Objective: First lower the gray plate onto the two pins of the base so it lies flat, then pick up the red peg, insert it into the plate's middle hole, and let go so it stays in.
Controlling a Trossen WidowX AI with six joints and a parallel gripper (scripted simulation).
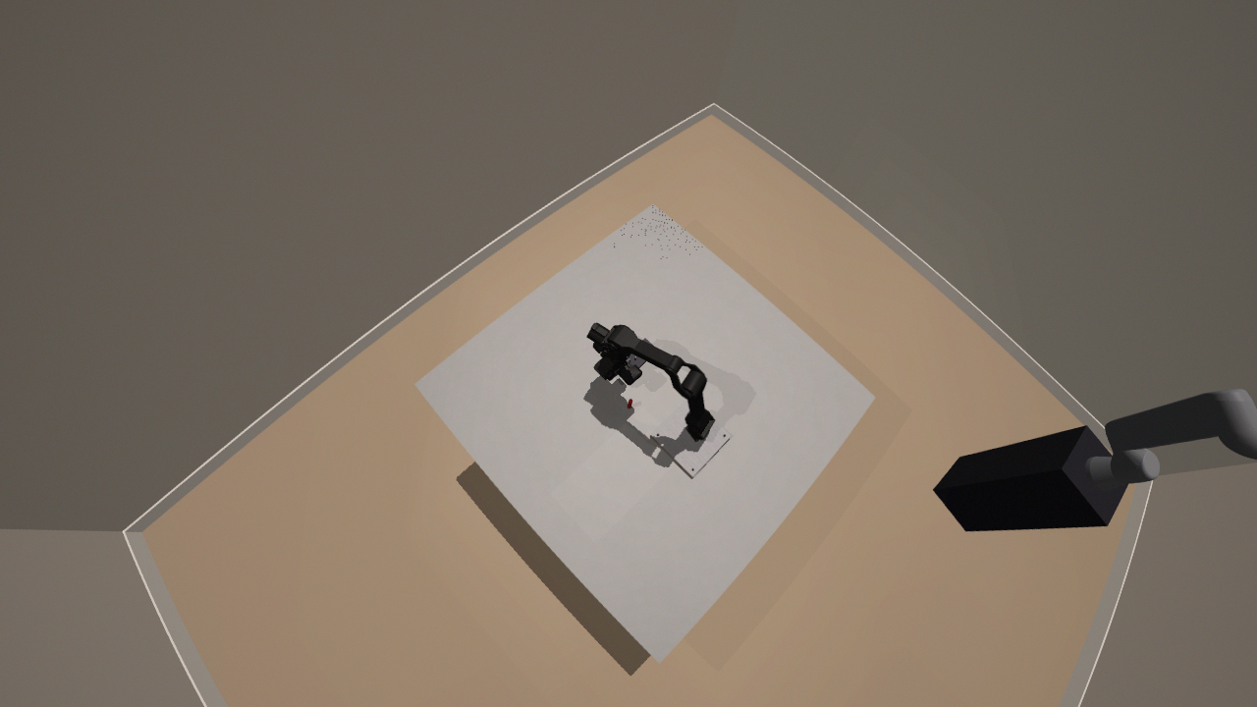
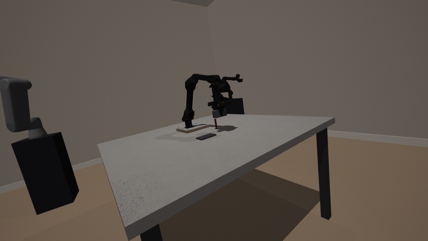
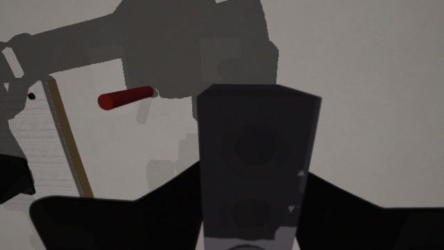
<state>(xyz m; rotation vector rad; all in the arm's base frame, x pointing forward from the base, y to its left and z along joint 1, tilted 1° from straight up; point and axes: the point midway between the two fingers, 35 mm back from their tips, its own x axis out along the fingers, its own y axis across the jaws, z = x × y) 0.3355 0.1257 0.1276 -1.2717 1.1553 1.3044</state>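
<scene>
The dark base is 14 cm to the right of my gripper tip, 11 cm below it and 3 cm ahead of it. Round my gripper tip: red peg 12 cm behind, 8 cm below, 2 cm to the left; then gray plate 3 cm above.
</scene>
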